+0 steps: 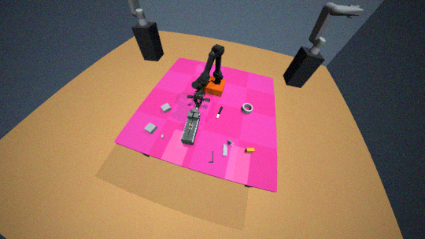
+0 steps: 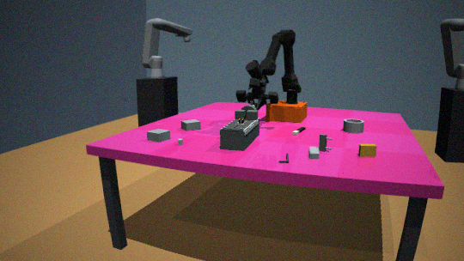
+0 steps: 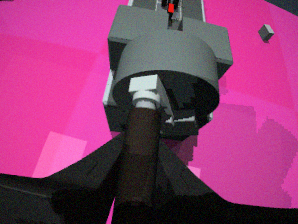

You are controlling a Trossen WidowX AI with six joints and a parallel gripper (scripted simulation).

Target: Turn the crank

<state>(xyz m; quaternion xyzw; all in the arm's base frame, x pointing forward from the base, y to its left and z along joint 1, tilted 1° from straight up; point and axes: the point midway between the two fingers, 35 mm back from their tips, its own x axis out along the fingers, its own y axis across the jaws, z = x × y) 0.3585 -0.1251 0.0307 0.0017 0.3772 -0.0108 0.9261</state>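
Now: gripper tip 14 cm short of the red pointer, 1 cm to the left of it and 1 cm above it. The rest, counted from my gripper tip: small cube 27 cm ahead, 23 cm to the right, 8 cm below; black-and-white stick 19 cm to the left, 9 cm below, 5 cm behind; dark crank handle 2 cm behind, 2 cm above.
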